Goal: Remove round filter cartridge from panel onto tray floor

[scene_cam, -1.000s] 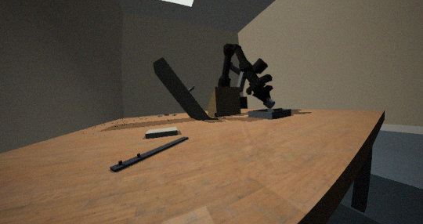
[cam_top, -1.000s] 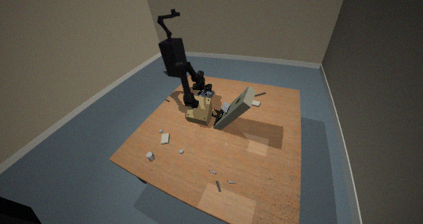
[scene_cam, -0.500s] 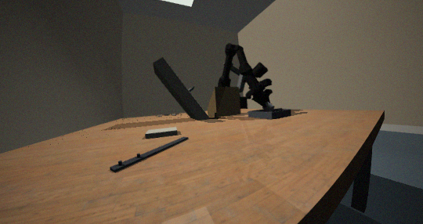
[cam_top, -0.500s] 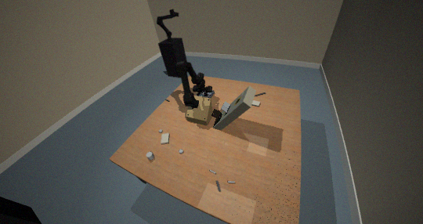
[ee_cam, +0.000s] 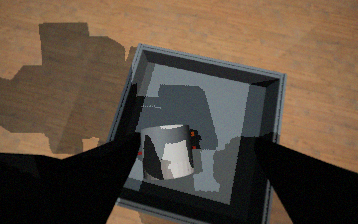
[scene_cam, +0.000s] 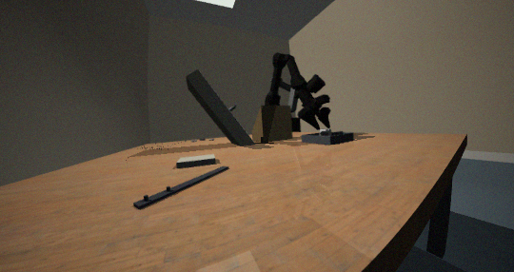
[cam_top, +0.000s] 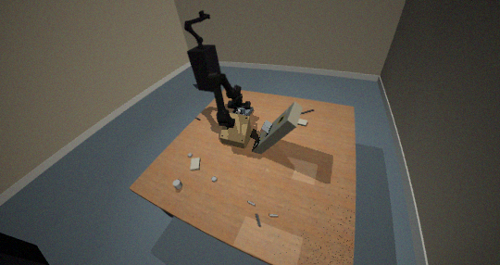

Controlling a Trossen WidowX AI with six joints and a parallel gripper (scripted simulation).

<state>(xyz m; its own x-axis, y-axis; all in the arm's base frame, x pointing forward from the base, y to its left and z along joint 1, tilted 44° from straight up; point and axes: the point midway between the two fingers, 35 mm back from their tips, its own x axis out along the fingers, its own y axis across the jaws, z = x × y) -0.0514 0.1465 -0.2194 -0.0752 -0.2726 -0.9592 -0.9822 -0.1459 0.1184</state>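
Right now my gripper tip is 20 mm past the round grey filter cartridge, 20 mm to the left of it and 20 mm above it. Round my gripper tip: shallow grey tray (10 mm to the left, 40 mm below); grey service panel (390 mm ahead, 280 mm to the right, 120 mm above).
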